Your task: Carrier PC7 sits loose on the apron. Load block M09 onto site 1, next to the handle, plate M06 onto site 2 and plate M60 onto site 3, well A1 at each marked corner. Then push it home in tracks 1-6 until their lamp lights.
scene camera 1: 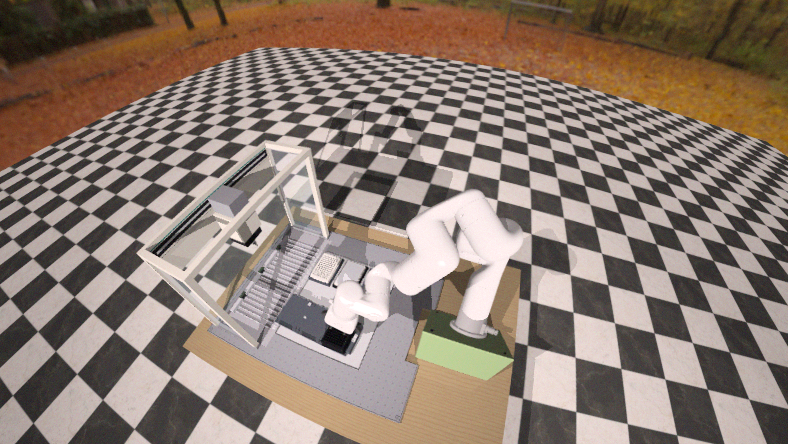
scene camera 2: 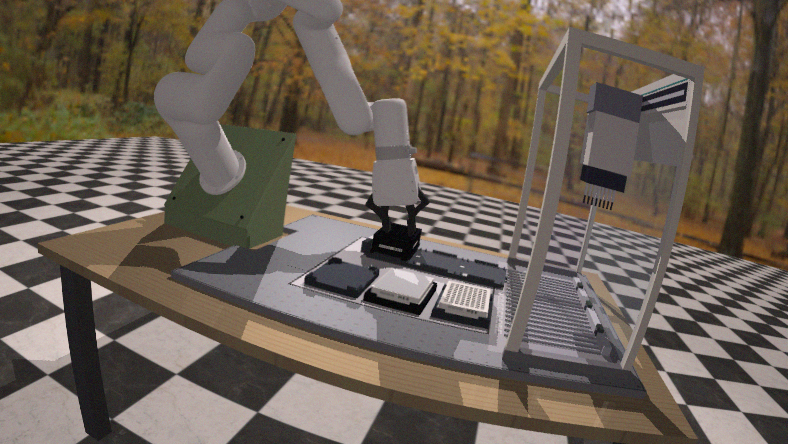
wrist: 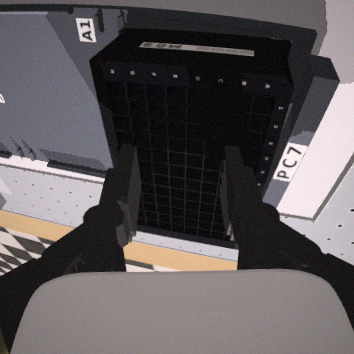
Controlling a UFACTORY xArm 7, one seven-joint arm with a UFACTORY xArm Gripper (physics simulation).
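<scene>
My gripper is shut on the black block M09. The block is upright at site 1, the handle end of the dark carrier PC7. Its well A1 corner is upper right in the wrist view, beside the handle. Site 1's own mark is hidden, and I cannot tell if the block is fully seated. The other carrier sites are bare; an A1 label shows beside the block. A smooth white plate and a perforated white plate stand on dark holders; their labels are unreadable.
A dark holder without a plate stands beside the smooth plate. The ribbed tracks lie past the carrier's far end, under a framed enclosure with a hanging pipetting head.
</scene>
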